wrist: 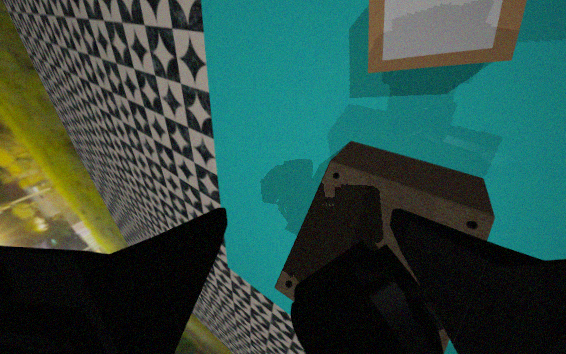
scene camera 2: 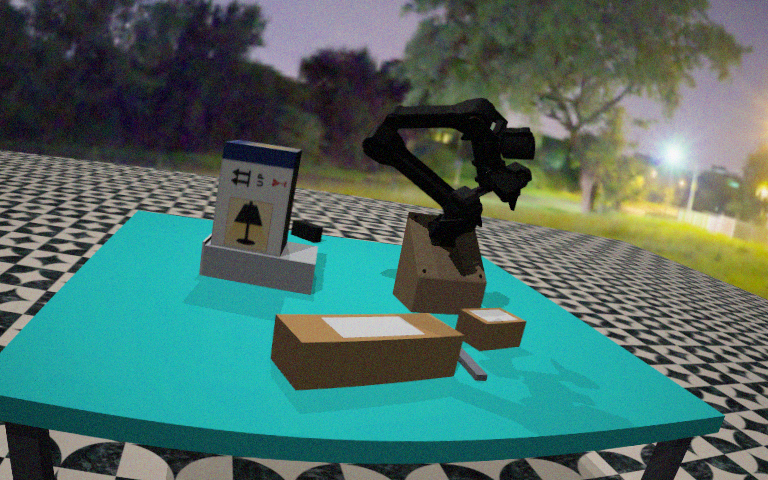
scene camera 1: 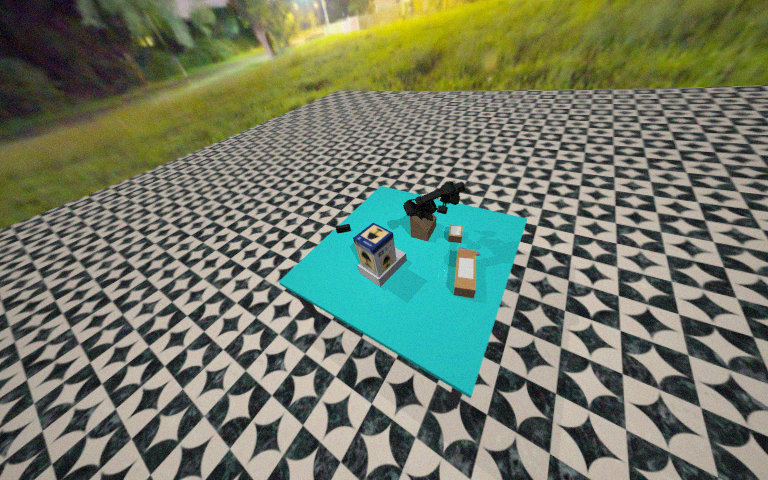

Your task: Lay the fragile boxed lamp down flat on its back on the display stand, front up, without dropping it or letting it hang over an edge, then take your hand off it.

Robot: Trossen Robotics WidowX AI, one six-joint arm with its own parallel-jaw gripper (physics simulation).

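Places are measured from the arm's base along level axes (x left, y back, z up), in millimetres.
Pixels of known places: gripper, between the fingertips: (wrist: 307, 216) (scene camera 2: 496, 218) (scene camera 1: 443, 204); arm's base, origin of its link: (wrist: 371, 290) (scene camera 2: 441, 235) (scene camera 1: 419, 213).
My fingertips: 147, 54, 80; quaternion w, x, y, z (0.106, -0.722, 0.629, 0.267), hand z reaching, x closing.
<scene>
For each thing: its top centre in the pictures, then the offset to it from my fingertips, as dx, dy, dz. Level surfaces: height alone.
- long cardboard box, centre of its top: (scene camera 2: 373, 326) (scene camera 1: 466, 267) +257, -340, -171
- turquoise table, height of its surface: dz -251
- grey bar, centre of its top: (scene camera 2: 468, 360) +234, -131, -239
- black block, centre of its top: (scene camera 2: 307, 223) (scene camera 1: 342, 226) -724, -257, -201
The boxed lamp (scene camera 1: 376, 251) (scene camera 2: 252, 198) is a tall white box with a blue top band and lamp pictures. It stands upright on the display stand (scene camera 1: 399, 260) (scene camera 2: 257, 268), a low grey block with a raised rim, and part of the stand's top shows beside it. In scene camera 2 the lamp picture is upright, below arrows and the word UP. My gripper (scene camera 2: 501, 196) (wrist: 307, 216) is open and empty, raised near the arm's own base, well away from the boxed lamp. Neither the lamp box nor the stand shows in the wrist view.
A long cardboard box (scene camera 1: 465, 274) (scene camera 2: 368, 356) and a small one (scene camera 1: 455, 233) (scene camera 2: 491, 331) (wrist: 445, 64) lie on the turquoise table (scene camera 1: 396, 333) (scene camera 2: 141, 339). A grey bar (scene camera 2: 472, 365) lies between them. A black block (scene camera 1: 342, 228) (scene camera 2: 306, 231) is near the table edge behind the stand. The arm's brown pedestal (scene camera 2: 444, 294) stands farther right.
</scene>
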